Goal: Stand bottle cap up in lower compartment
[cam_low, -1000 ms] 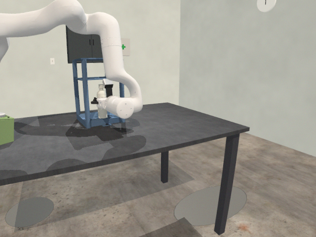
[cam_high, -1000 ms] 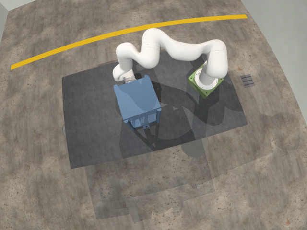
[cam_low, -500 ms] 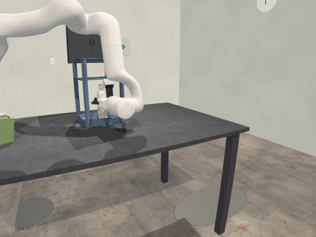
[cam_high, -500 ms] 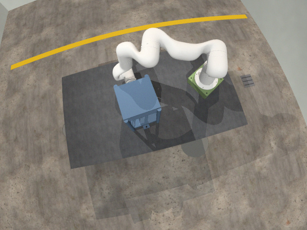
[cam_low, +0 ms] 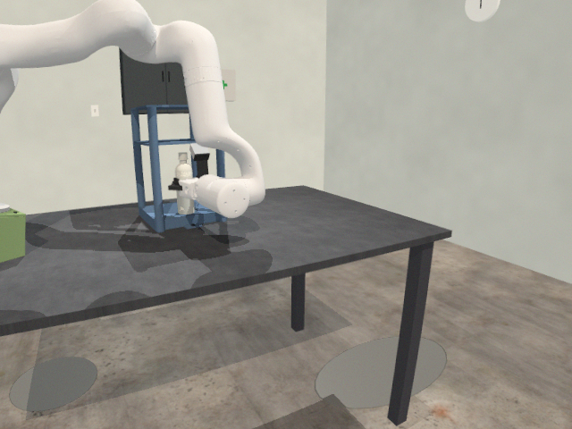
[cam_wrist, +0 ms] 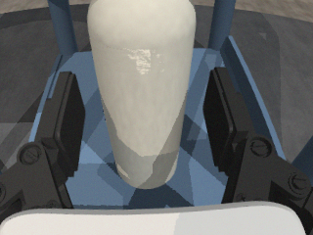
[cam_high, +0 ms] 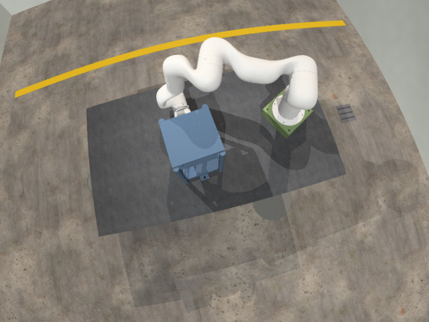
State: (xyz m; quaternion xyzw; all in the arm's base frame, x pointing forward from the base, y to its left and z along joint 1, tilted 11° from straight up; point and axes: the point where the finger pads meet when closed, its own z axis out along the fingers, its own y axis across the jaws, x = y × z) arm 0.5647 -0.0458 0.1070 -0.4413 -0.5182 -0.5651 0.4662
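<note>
My gripper is now 30 mm to the right of the white bottle and 20 mm below it. Round my hand: shelving unit 90 mm to the left, 50 mm above.
</note>
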